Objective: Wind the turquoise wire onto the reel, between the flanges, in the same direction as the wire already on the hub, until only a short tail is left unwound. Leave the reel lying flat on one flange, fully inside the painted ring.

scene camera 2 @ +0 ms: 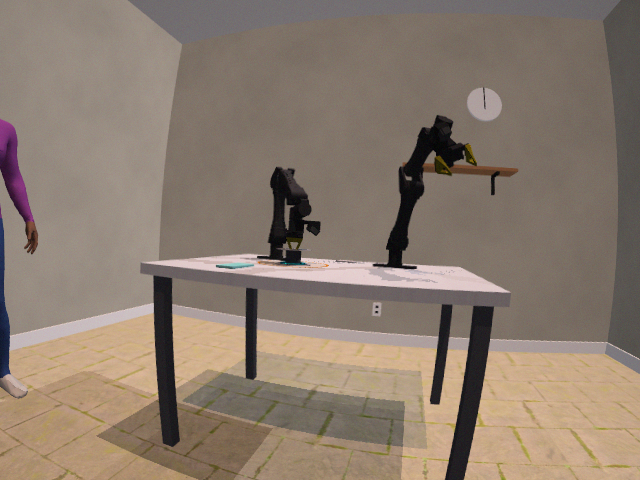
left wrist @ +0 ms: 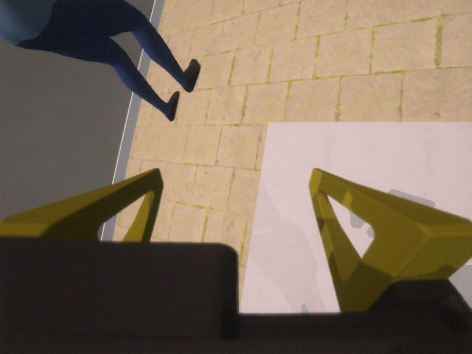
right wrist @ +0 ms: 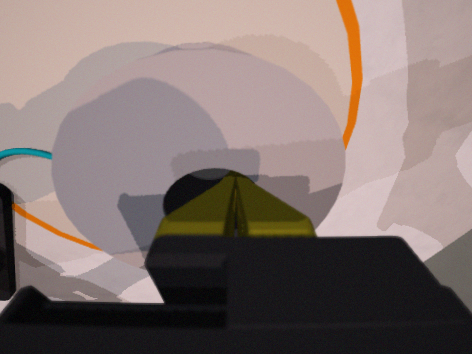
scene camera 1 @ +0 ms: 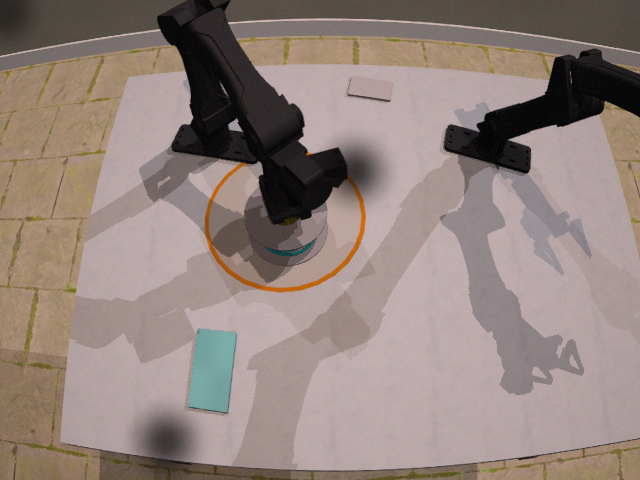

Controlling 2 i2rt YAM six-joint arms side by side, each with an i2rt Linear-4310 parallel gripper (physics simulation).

Note:
In view: my left gripper (scene camera 2: 464, 169), my right gripper (scene camera 1: 288, 227), a grey reel (right wrist: 122, 159) and a turquoise slab (scene camera 1: 211, 379).
My left gripper is seen too in the left wrist view (left wrist: 236, 176). My right gripper also shows in the right wrist view (right wrist: 235, 176). The left wrist view does not show the grey reel: it is out of frame. The left wrist view misses the turquoise slab: it is out of frame.

